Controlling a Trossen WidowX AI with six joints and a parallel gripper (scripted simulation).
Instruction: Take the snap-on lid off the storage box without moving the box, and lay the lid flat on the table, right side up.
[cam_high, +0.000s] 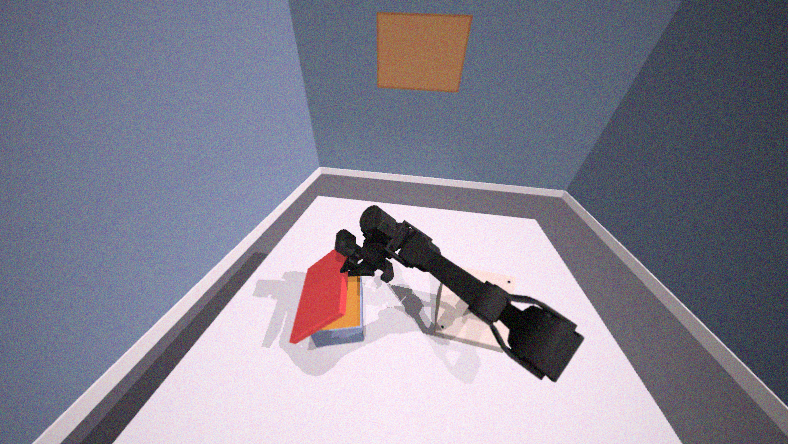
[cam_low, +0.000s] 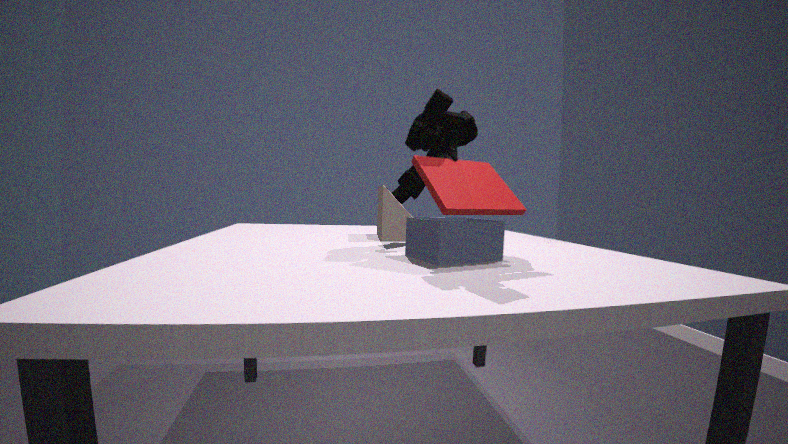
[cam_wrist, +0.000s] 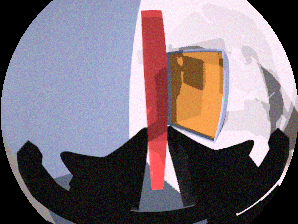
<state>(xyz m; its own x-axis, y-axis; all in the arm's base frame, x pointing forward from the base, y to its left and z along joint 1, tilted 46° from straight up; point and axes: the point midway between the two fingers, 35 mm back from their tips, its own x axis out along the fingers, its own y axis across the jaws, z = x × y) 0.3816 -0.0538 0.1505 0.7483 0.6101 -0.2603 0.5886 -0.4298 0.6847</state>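
Now: the red lid 6 cm ahead of my gripper tip, 5 cm below it and 2 cm to the left of it. From my gripper tip the other things lie so: storage box: 18 cm below, 3 cm ahead.
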